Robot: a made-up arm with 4 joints.
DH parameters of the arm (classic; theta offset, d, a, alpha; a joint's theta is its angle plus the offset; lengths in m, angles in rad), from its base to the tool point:
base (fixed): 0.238 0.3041 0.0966 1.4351
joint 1: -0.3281 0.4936 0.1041 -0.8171
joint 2: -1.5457 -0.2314 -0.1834 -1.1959
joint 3: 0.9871 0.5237 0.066 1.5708
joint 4: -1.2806 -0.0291 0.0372 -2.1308
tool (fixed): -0.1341 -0.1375 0 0
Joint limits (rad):
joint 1: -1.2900..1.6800
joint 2: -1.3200..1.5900
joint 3: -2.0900..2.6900
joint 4: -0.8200..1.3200
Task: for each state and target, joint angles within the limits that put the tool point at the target. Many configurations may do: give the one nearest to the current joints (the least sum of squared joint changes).
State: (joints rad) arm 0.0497 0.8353 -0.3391 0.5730
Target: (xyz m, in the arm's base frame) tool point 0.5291 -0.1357 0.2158
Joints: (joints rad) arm -0.3374 0.4380 -0.3949 0.7323
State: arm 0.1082 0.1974 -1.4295 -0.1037
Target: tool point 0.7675 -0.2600 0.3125
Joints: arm 0.2239 -0.4265 -1.3328 -0.1334
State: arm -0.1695 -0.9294 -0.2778 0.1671
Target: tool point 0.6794 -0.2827 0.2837
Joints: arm 0.1987 -0.3013 -0.3884 0.5512
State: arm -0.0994 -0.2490 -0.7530 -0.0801
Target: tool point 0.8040 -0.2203 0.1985
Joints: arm -0.0628 -0.2243 -1.2868 -0.8200
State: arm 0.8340 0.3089 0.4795 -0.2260
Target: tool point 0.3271 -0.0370 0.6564
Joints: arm 0.4571 0.9580 0.8680 -0.4772
